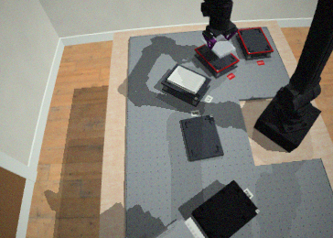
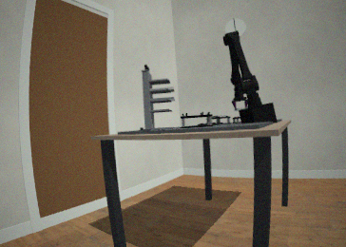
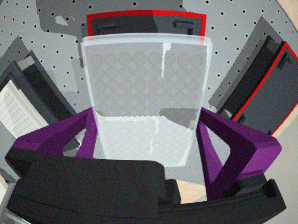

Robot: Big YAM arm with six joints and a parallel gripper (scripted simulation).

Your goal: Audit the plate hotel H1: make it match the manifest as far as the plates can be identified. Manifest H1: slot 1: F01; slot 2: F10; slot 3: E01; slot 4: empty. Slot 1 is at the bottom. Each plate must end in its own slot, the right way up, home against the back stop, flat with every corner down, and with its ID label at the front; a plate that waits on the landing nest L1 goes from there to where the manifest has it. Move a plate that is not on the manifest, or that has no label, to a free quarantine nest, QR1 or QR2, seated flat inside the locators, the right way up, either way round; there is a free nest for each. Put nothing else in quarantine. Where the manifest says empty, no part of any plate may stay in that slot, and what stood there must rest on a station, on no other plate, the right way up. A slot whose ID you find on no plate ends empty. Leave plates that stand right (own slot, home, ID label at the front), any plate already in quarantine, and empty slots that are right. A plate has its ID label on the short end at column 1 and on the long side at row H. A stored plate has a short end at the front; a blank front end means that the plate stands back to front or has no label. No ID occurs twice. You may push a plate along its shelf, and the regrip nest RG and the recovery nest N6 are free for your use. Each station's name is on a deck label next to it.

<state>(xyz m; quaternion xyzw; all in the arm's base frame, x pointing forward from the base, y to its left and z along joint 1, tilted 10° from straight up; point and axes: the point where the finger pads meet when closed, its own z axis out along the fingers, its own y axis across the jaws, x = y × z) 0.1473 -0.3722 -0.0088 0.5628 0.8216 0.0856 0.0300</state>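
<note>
Now: the red-edged nest 70 mm below my hand. From my hand the other things lie so: pale plate: right at my hand; red-framed nest: 200 mm behind, 50 mm to the right, 70 mm below; L1 label: 90 mm ahead, 190 mm to the left, 100 mm below.
</note>
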